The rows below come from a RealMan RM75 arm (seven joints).
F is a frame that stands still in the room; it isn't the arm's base.
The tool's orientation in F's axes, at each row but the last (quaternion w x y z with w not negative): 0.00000, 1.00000, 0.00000, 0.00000; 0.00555, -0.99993, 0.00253, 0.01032; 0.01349, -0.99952, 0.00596, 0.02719; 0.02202, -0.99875, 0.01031, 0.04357; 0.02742, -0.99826, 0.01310, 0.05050; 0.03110, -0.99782, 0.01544, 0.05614; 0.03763, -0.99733, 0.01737, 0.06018; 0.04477, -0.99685, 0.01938, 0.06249
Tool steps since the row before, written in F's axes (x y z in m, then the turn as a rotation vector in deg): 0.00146, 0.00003, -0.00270, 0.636, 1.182, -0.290; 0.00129, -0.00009, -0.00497, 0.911, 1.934, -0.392; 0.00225, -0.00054, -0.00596, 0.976, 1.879, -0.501; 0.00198, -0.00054, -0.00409, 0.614, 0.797, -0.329; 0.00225, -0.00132, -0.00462, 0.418, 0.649, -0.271; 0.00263, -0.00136, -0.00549, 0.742, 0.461, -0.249; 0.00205, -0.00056, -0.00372, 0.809, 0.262, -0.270; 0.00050, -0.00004, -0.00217, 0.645, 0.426, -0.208
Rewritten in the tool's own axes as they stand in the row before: 0.00146, -0.00003, 0.00270, 0.636, -1.182, 0.290; 0.00139, 0.00014, 0.00494, 0.909, -1.934, 0.395; 0.00258, 0.00067, 0.00581, 0.981, -1.877, 0.498; 0.00234, 0.00067, 0.00387, 0.625, -0.796, 0.310; 0.00274, 0.00150, 0.00429, 0.428, -0.645, 0.264; 0.00327, 0.00160, 0.00507, 0.753, -0.470, 0.194; 0.00250, 0.00075, 0.00340, 0.828, -0.273, 0.191; 0.00077, 0.00021, 0.00208, 0.652, -0.434, 0.165
